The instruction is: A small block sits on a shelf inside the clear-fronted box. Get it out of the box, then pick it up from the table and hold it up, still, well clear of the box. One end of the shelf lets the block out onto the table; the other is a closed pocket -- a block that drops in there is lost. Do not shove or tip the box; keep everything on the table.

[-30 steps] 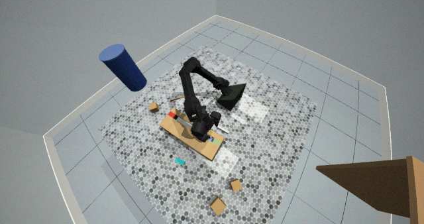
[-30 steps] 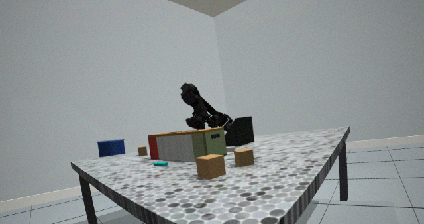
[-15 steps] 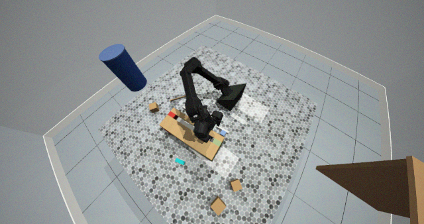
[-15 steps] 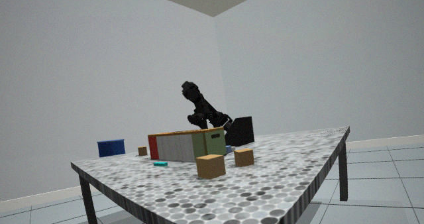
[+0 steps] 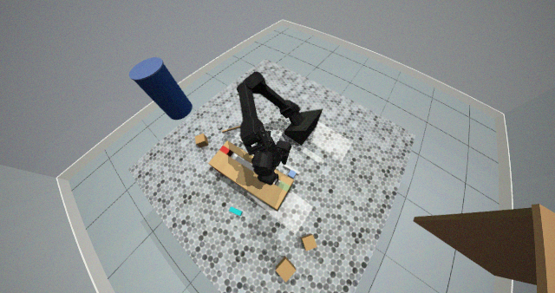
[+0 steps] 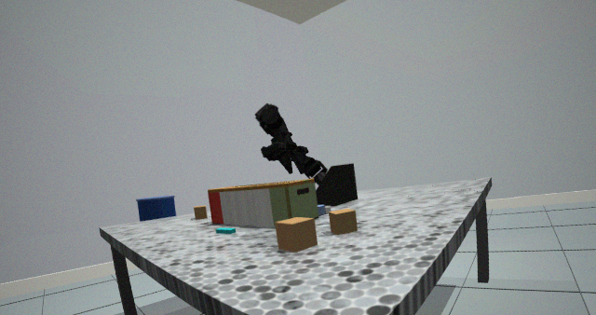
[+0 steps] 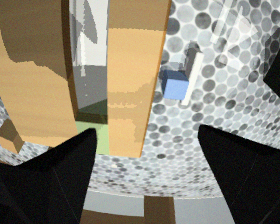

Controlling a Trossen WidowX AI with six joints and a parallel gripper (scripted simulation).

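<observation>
My gripper tip is now 14 cm above the light blue block, 5 cm past it and 3 cm to the right of it. Also, from my gripper tip: box 12 cm to the right, 9 cm below, 5 cm ahead; cyan piece 26 cm ahead, 15 cm below, 7 cm to the right; thin stick 42 cm to the right, 15 cm below, 8 cm behind.
</observation>
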